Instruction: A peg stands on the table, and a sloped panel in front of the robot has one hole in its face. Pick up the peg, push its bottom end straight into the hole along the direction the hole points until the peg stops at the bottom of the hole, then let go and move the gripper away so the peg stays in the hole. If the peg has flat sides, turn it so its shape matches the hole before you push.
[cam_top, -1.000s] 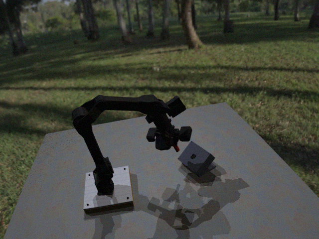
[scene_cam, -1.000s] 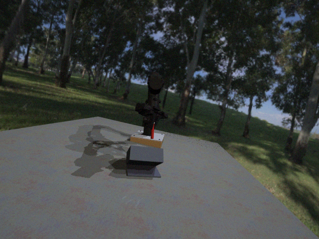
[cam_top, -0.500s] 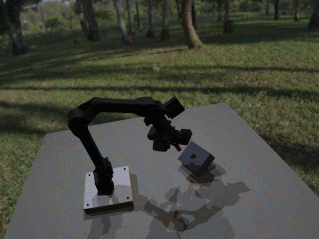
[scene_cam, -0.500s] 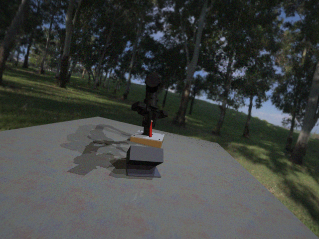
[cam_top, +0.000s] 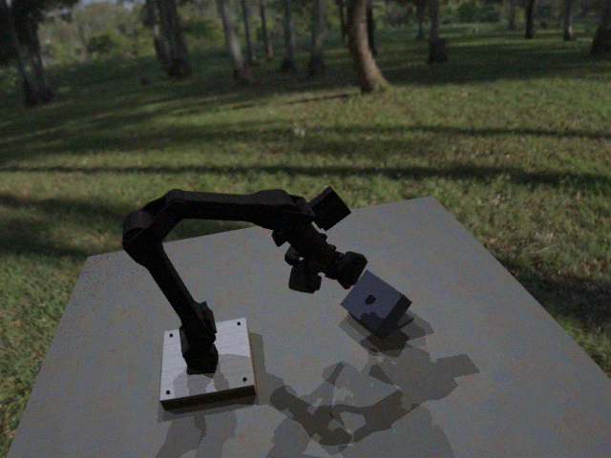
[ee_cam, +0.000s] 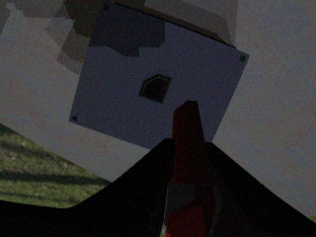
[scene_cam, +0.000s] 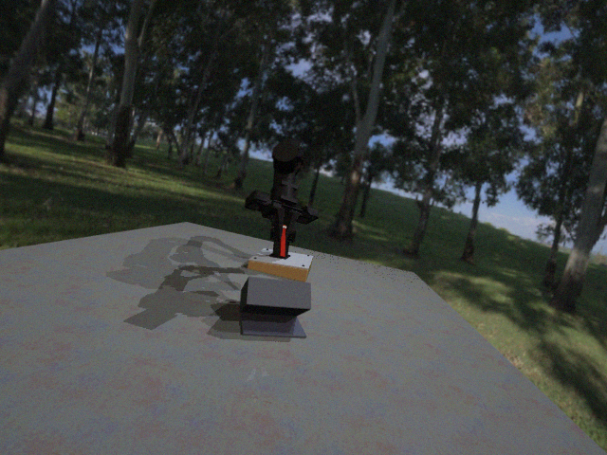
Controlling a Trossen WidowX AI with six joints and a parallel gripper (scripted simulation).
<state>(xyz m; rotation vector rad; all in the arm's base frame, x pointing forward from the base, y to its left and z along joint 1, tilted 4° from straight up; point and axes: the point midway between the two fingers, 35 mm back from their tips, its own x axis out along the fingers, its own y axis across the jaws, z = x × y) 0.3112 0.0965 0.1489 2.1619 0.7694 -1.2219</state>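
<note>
My gripper tip is 8 cm short of the sloped grey panel, 3 cm to the right of it and 11 cm above it. From my gripper tip the other things lie so: red peg: 1 cm behind, 1 cm above; then flat foot: 10 cm ahead, 4 cm to the left, 16 cm below.
</note>
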